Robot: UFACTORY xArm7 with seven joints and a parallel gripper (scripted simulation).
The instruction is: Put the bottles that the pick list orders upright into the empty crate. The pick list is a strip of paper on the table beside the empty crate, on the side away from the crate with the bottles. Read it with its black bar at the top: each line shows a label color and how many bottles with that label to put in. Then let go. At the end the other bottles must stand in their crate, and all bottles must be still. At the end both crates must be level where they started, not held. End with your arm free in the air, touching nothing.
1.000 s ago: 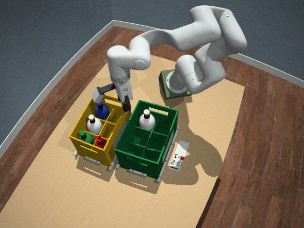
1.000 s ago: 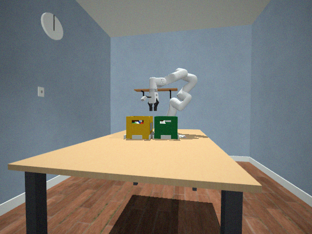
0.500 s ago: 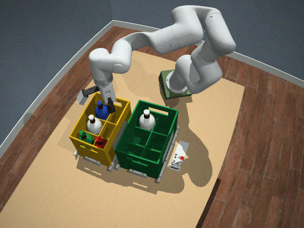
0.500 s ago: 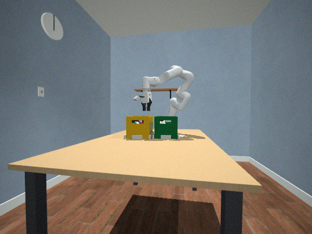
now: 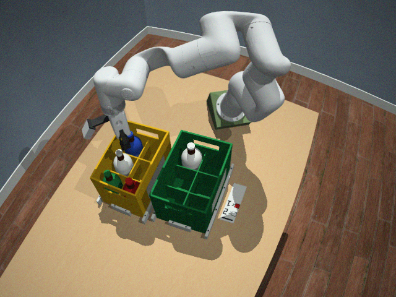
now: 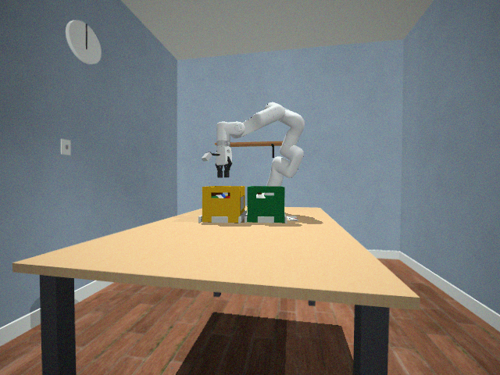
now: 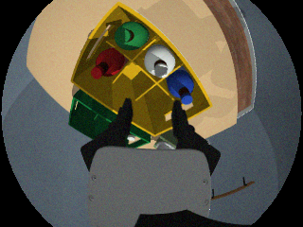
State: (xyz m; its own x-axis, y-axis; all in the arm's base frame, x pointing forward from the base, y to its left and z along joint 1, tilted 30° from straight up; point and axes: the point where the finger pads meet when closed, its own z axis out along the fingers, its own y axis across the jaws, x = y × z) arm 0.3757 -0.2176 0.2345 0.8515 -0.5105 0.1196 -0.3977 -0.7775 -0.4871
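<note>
My hand is 160 mm above the yellow crate, 20 mm to the right of it and 10 mm short of it. Also, from my hand: green-labelled bottle: 150 mm below, 110 mm ahead, 10 mm to the left; red-labelled bottle: 150 mm below, 90 mm to the left, 70 mm ahead; blue bottle: 150 mm below, 60 mm behind, 50 mm to the right.
</note>
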